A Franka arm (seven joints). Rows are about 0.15 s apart.
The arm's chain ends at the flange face. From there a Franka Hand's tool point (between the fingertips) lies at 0.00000 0.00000 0.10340 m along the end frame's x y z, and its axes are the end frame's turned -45 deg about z.
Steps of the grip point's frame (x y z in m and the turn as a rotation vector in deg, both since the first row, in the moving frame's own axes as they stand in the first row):
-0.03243, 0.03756, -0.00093, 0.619, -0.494, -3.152
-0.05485, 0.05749, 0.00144, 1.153, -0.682, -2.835
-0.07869, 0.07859, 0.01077, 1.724, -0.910, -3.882
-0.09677, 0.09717, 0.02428, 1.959, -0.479, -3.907
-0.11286, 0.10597, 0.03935, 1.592, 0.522, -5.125
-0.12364, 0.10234, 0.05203, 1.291, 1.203, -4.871
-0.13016, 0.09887, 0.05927, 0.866, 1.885, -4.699
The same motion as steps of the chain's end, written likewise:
0.00505, 0.04961, -0.00092, 0.088, -0.787, -3.152
0.00422, 0.07998, 0.00147, 0.333, -1.298, -2.835
0.00332, 0.11214, 0.01083, 0.576, -1.863, -3.882
0.00346, 0.13892, 0.02434, 1.047, -1.724, -3.907
-0.00339, 0.15737, 0.03939, 1.495, -0.757, -5.125
-0.01481, 0.16297, 0.05208, 1.764, -0.062, -4.871
-0.02328, 0.16551, 0.05934, 1.945, 0.721, -4.699

